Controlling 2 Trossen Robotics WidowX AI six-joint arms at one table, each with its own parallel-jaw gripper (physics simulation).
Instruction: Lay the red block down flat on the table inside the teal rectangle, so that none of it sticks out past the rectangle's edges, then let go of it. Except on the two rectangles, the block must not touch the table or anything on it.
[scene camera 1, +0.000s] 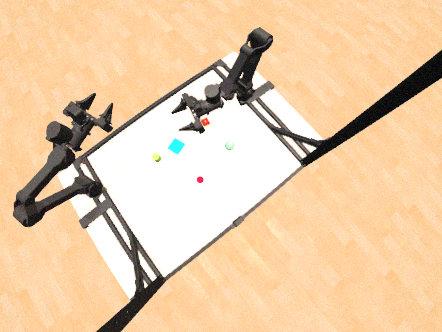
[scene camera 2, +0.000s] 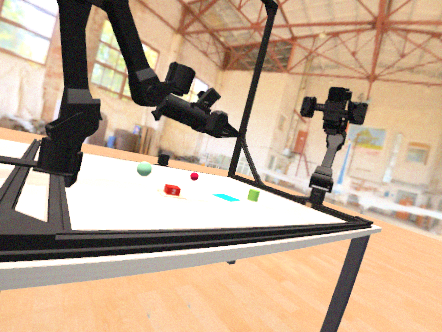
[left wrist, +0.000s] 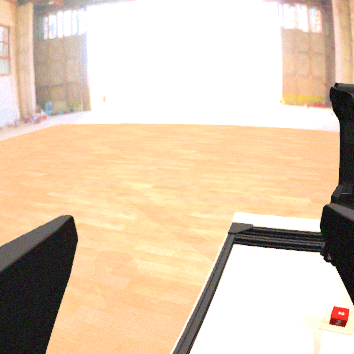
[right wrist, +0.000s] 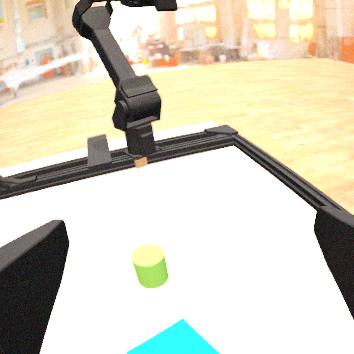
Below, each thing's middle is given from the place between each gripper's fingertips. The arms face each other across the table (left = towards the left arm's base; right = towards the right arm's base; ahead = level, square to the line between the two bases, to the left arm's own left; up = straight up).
Now: the yellow-green cylinder (right wrist: 149, 263) 20 mm behind my right hand, 160 mm to the left of it and 170 mm below it.
My left gripper is now 180 mm past the yellow-green cylinder, 20 mm to the left of it and 330 mm above it.
